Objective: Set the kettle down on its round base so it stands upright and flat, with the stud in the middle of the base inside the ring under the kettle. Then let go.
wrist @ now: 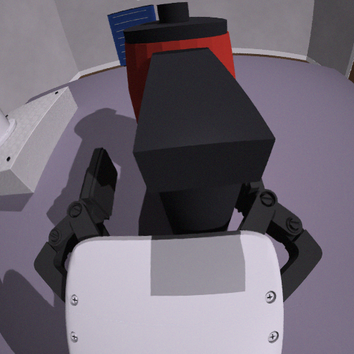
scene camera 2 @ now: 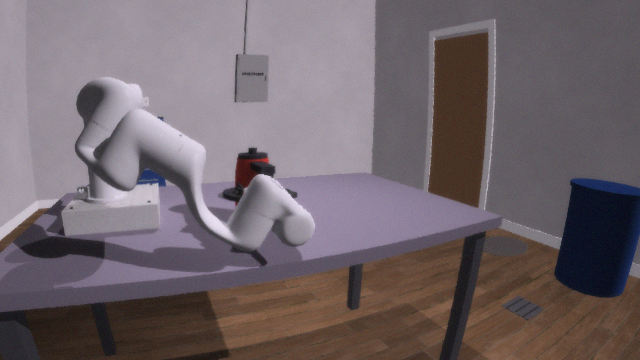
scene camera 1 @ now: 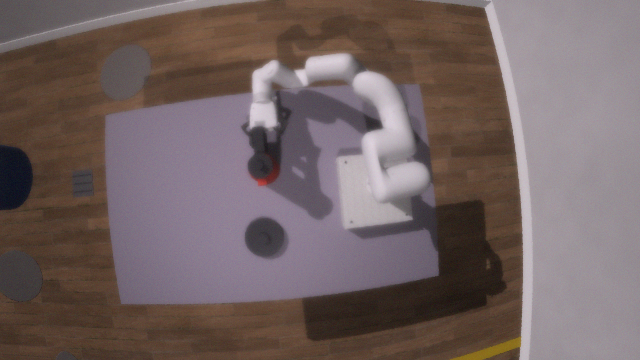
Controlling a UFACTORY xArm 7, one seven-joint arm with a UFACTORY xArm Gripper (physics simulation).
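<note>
The red kettle (scene camera 1: 270,176) (scene camera 2: 244,172) (wrist: 131,75) with a black lid stands upright on the table, apart from its base. Its black handle (scene camera 1: 257,139) (scene camera 2: 263,168) (wrist: 202,110) points toward the gripper. The round dark base (scene camera 1: 257,247) (scene camera 2: 230,193) lies flat beyond the kettle as seen from the gripper, its small stud (scene camera 1: 266,238) in the middle. My gripper (scene camera 1: 265,142) (wrist: 168,154) is open around the handle's upright part. The left finger in the wrist view is clear of the handle; the right fingertip is partly hidden behind the handle's top. The kettle's underside ring is hidden.
The arm's white base block (scene camera 1: 352,200) (scene camera 2: 112,217) (wrist: 40,135) stands on the lilac table (scene camera 1: 175,200) (scene camera 2: 360,215) (wrist: 295,125), to the right of the kettle and round base in the overhead view. A blue bin (scene camera 1: 12,177) (scene camera 2: 597,240) stands on the floor beyond the table.
</note>
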